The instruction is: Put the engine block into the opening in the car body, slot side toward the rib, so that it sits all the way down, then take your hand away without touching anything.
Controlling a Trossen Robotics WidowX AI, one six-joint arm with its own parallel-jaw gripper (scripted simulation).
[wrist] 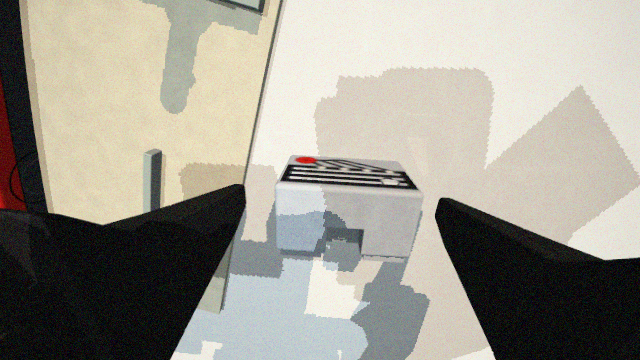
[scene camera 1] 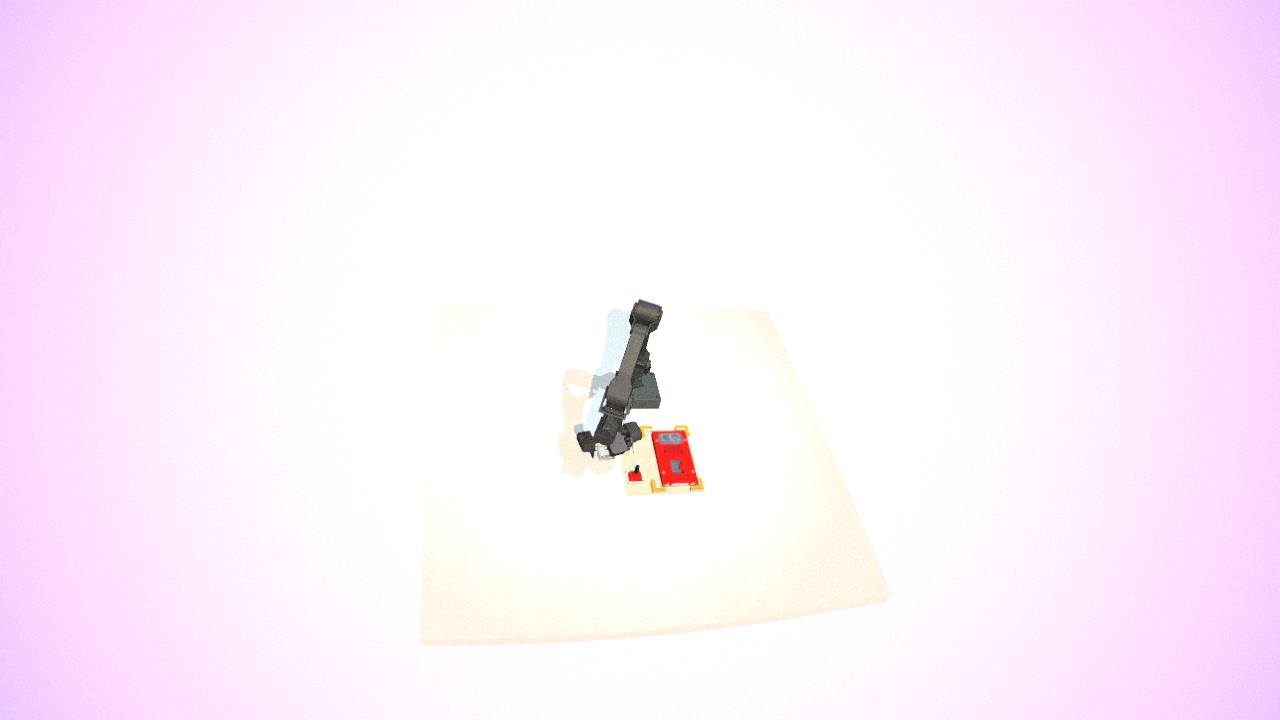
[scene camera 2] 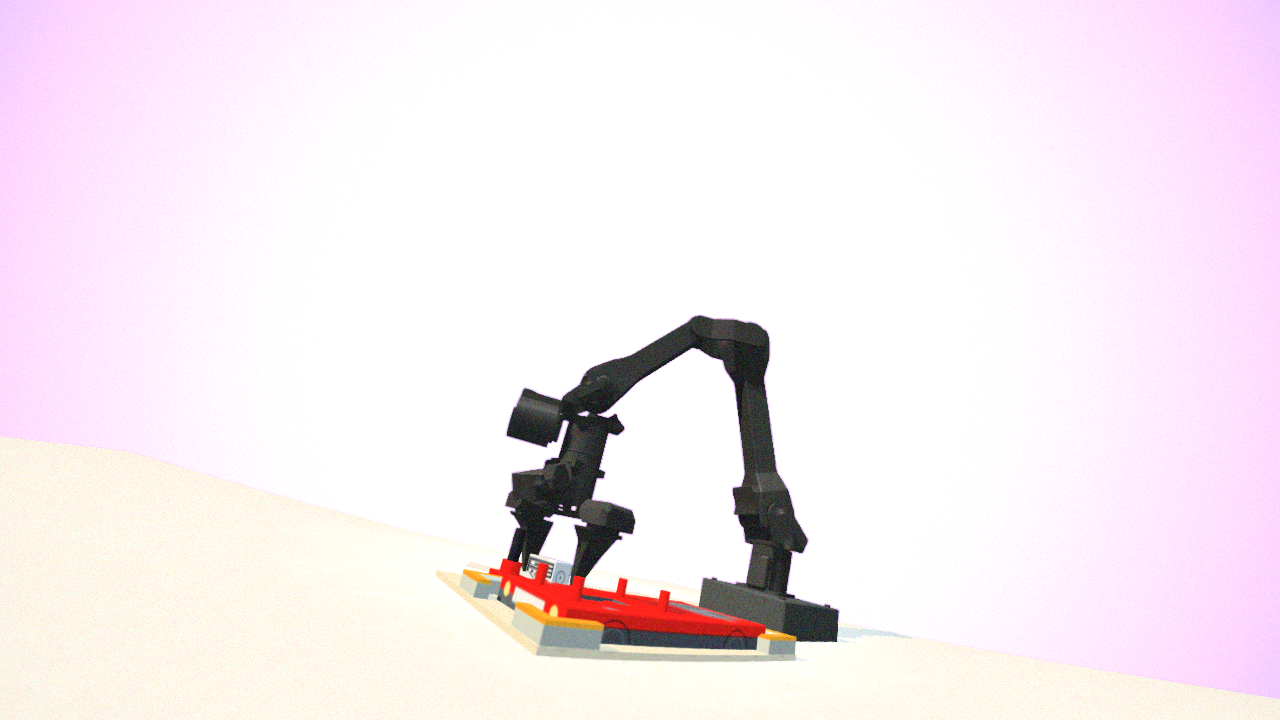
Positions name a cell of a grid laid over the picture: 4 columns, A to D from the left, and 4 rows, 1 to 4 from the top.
Scene:
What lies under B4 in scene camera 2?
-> My gripper.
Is my gripper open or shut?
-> Open.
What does my gripper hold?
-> Nothing.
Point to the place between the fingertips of my gripper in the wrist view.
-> At C3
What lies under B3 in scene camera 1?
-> My gripper.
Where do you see a beige base plate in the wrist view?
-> At A2

